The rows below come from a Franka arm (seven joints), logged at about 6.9 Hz.
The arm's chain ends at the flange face. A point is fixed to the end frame.
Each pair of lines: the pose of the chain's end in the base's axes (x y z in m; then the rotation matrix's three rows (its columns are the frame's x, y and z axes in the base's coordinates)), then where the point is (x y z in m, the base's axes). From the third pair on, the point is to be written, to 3 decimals.
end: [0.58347 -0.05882 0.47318], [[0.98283 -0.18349 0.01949], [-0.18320 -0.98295 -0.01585], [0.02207 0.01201 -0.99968]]
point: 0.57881 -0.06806 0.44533
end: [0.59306 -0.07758 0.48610], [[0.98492 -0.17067 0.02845], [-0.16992 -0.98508 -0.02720], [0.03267 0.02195 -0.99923]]
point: 0.58877 -0.08720 0.45832
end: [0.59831 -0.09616 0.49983], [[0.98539 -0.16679 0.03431], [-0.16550 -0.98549 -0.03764], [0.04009 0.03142 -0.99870]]
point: 0.594 -0.106 0.472
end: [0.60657 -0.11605 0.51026], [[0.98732 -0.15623 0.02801], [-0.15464 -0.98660 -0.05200], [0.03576 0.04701 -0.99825]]
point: 0.602 -0.126 0.483
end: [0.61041 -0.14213 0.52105], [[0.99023 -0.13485 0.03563], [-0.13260 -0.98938 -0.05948], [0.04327 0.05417 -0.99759]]
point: 0.607 -0.153 0.494
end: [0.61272 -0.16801 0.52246], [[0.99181 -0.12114 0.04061], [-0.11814 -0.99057 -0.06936], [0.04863 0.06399 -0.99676]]
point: 0.609 -0.179 0.495
